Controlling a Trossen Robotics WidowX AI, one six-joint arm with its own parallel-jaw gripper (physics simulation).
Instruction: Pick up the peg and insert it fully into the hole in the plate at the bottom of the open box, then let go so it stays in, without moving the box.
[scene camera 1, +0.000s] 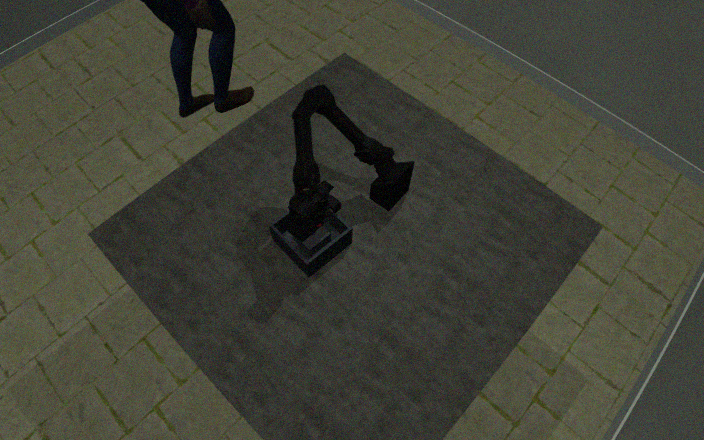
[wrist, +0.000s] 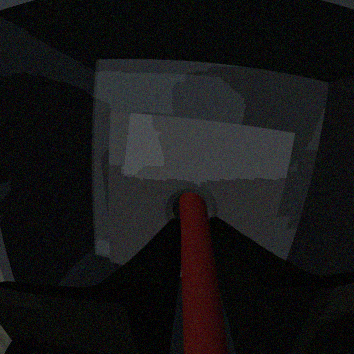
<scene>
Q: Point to the gripper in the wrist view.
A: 194, 225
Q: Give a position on a dark box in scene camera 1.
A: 341, 232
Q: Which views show the gripper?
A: Scene camera 1 and the wrist view: all of them.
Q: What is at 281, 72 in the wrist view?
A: A dark box.
</scene>
